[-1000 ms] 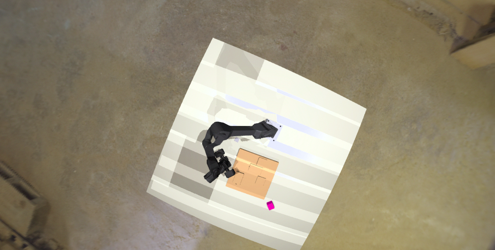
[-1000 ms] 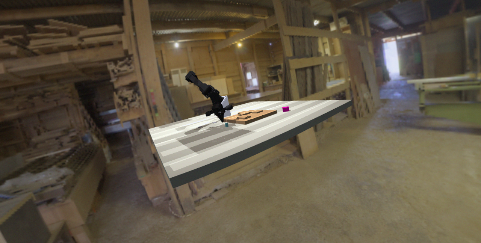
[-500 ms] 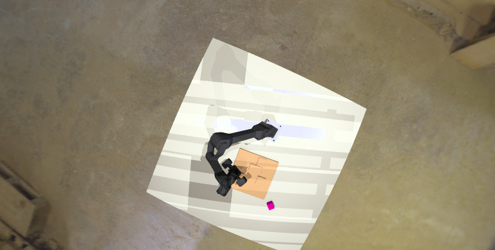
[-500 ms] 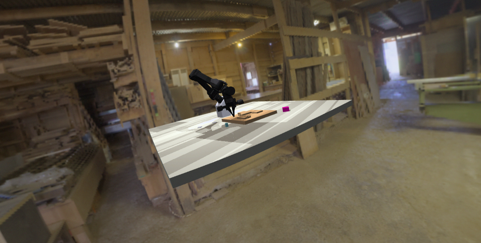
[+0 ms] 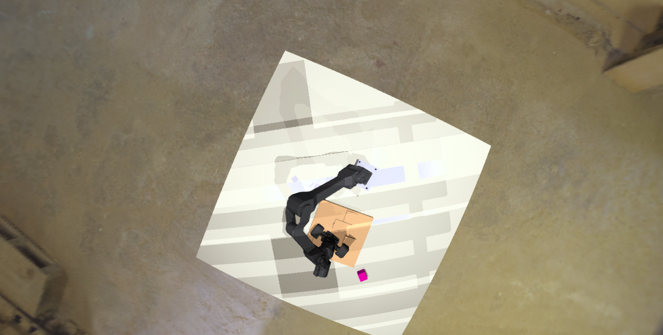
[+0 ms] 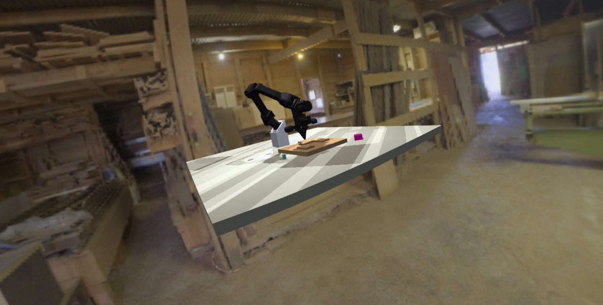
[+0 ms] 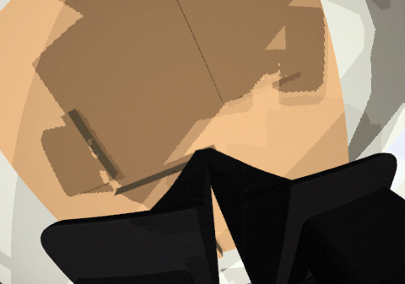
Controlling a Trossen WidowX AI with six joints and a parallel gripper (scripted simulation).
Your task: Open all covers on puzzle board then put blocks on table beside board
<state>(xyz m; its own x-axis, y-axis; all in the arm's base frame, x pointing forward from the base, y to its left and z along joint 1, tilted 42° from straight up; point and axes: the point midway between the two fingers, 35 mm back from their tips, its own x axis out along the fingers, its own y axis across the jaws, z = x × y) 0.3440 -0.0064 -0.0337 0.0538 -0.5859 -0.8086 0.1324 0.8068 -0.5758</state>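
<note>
Right now the tan wooden puzzle board is 1 cm behind my gripper tip, 3 cm to the left of it and 4 cm below it. Also, from my gripper tip: teal block 8 cm ahead, 18 cm to the right, 5 cm below; magenta block 14 cm ahead, 27 cm to the left, 4 cm below.
</note>
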